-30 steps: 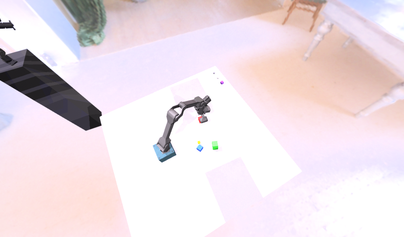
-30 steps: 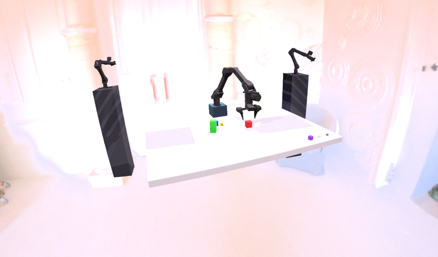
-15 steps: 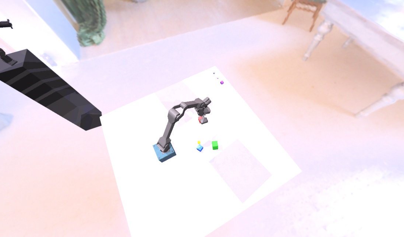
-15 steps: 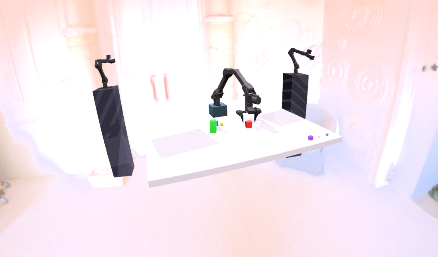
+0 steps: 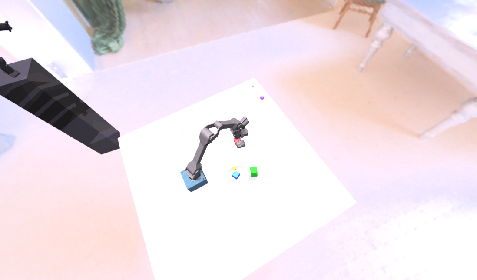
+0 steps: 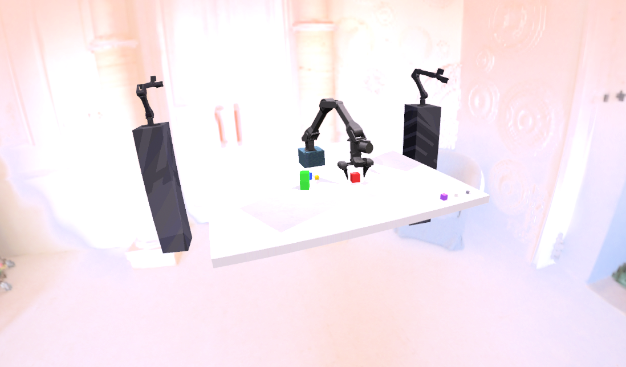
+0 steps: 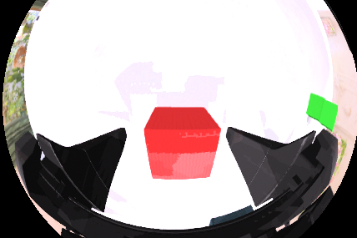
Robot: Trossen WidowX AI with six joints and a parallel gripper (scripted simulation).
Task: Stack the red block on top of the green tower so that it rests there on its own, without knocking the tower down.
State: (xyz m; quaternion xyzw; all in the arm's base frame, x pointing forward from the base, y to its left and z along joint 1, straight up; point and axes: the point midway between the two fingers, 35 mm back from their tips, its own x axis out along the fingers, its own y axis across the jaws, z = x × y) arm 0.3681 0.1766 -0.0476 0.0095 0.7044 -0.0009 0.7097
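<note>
My gripper tip is now 10 mm below the red block. Round my gripper tip: yellow block 190 mm to the right, 100 mm behind, 10 mm below; then blue block 250 mm to the right, 110 mm behind; then purple cube 350 mm ahead, 320 mm to the left.
</note>
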